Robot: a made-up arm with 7 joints.
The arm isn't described. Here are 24 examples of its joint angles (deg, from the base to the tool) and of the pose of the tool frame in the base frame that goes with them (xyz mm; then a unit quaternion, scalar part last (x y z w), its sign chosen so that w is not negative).
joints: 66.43 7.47 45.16 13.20 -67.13 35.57 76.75
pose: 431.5 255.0 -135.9 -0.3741 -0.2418 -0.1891 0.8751
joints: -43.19 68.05 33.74 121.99 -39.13 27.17 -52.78
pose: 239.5 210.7 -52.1 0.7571 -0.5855 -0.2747 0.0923
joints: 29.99 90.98 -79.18 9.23 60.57 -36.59 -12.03
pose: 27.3 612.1 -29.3 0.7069 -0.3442 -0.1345 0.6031
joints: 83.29 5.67 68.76 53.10 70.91 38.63 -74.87
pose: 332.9 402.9 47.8 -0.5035 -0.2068 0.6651 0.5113
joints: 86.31 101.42 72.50 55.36 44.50 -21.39 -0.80
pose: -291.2 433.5 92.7 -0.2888 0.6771 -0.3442 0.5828
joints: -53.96 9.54 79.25 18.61 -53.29 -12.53 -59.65
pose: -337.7 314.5 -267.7 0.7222 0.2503 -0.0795 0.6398
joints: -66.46 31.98 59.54 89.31 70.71 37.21 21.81
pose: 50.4 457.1 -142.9 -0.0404 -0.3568 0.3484 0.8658
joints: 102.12 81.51 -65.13 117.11 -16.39 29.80 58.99
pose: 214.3 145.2 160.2 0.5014 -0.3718 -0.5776 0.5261
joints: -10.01 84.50 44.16 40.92 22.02 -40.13 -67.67
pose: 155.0 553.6 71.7 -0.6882 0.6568 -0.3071 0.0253
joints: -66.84 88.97 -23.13 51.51 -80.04 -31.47 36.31
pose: -5.7 500.9 -235.9 -0.2733 0.5587 -0.7774 0.0943
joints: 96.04 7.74 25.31 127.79 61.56 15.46 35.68
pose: -48.7 245.4 209.1 0.2361 0.8179 0.3421 0.3977
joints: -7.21 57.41 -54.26 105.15 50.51 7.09 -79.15
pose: 135.9 98.8 -265.4 0.3601 -0.3970 0.0038 0.8442
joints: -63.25 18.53 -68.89 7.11 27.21 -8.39 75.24
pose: -398.0 262.6 -215.5 -0.5966 0.5642 -0.0081 0.5707
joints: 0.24 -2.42 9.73 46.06 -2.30 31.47 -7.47
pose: 213.2 167.7 -376.9 0.0667 -0.1211 0.0792 0.9872
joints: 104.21 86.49 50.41 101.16 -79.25 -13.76 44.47
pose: -257.3 272.9 127.2 0.8789 -0.1972 0.3742 0.2207
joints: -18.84 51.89 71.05 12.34 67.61 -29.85 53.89
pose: -57.0 547.2 -231.1 0.2974 -0.7704 0.3429 0.4478
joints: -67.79 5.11 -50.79 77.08 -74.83 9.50 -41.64
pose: -167.1 -56.0 -266.7 0.0158 -0.4662 -0.5734 0.6735
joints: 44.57 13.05 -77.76 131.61 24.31 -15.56 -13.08
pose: 48.8 -71.4 17.8 -0.5635 -0.7394 -0.3243 0.1748
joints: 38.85 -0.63 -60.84 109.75 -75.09 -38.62 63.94
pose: 148.0 -98.5 34.2 -0.2664 0.3739 0.8566 0.2355
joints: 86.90 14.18 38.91 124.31 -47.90 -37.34 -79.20
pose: -25.9 297.7 193.3 -0.2581 0.3822 -0.5392 0.7047
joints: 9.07 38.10 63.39 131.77 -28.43 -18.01 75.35
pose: 75.4 285.9 159.4 0.5836 -0.4302 -0.5207 0.4509
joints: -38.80 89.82 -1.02 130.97 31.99 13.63 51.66
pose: 173.0 121.5 -144.1 -0.3342 -0.1389 -0.6740 0.6440
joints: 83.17 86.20 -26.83 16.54 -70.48 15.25 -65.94
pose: 76.9 599.3 67.1 0.9924 0.0536 -0.0899 0.0652
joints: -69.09 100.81 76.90 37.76 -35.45 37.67 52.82
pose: 249.0 512.2 50.8 0.5260 0.1282 -0.1141 0.8330
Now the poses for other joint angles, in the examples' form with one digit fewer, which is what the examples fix.
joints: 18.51 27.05 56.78 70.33 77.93 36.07 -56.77
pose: 188 479 -78 -0.057 -0.340 0.776 0.529
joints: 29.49 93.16 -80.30 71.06 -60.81 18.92 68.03
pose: 171 429 -205 0.266 0.567 -0.591 0.507
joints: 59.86 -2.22 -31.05 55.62 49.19 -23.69 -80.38
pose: 394 7 15 0.000 -0.617 0.574 0.538
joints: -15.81 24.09 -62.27 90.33 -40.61 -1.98 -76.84
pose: 62 -25 -289 0.212 -0.814 -0.210 0.499
